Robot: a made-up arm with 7 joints. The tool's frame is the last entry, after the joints.
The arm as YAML. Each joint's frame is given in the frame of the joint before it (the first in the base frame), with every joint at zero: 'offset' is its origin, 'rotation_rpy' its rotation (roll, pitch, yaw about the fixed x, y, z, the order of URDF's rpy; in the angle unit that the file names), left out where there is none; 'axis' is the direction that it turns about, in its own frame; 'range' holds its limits. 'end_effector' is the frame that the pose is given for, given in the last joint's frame.
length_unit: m
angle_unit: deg
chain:
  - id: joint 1
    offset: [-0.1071, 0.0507, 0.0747]
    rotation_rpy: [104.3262, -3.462, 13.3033]
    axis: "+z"
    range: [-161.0, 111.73]
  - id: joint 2
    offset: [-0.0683, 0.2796, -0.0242]
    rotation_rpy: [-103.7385, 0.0, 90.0]
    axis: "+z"
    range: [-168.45, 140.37]
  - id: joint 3
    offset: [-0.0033, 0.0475, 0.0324]
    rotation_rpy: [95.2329, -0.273, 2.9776]
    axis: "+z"
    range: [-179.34, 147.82]
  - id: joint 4
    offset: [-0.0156, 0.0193, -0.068]
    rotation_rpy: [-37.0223, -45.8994, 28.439]
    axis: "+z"
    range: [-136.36, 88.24]
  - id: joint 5
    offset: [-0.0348, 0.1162, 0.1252]
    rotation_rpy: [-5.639, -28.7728, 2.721]
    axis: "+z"
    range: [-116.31, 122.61]
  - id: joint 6
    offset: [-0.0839, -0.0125, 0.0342]
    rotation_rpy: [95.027, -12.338, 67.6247]
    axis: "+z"
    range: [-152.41, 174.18]
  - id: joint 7
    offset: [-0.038, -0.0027, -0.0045]
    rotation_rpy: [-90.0, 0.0, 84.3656]
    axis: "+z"
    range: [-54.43, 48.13]
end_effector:
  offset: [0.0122, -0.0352, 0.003]
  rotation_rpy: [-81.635, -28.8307, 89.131]
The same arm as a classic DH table. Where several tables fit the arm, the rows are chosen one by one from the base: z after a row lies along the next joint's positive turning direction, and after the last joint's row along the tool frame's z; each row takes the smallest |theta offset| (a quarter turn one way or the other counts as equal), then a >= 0, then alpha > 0; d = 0 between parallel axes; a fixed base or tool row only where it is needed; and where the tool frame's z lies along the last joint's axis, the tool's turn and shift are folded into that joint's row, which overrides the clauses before.
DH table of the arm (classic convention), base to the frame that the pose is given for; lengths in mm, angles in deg. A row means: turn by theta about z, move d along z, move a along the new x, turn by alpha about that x. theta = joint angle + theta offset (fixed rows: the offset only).
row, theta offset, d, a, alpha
base (fixed), 14.19, 55.5, -91.4, 104.30
joint 1, -86.43, -85.3, -279.6, 103.74
joint 2, 3.00, 98.4, 0.8, -95.23
joint 3, 72.31, -129.7, -13.5, 56.25
joint 4, 21.39, 56.9, -109.4, 29.27
joint 5, -11.15, 134.8, 42.1, -94.91
joint 6, -83.25, -78.4, -6.4, -90.00
joint 7, -86.81, 41.9, 35.8, 82.68
tool (fixed), 150.91, -10.3, 0.0, 0.00
Joint limits (deg, base to tool): -161.00..111.73 -168.45..140.37 -179.34..147.82 -136.36..88.24 -116.31..122.61 -152.41..174.18 -54.43..48.13

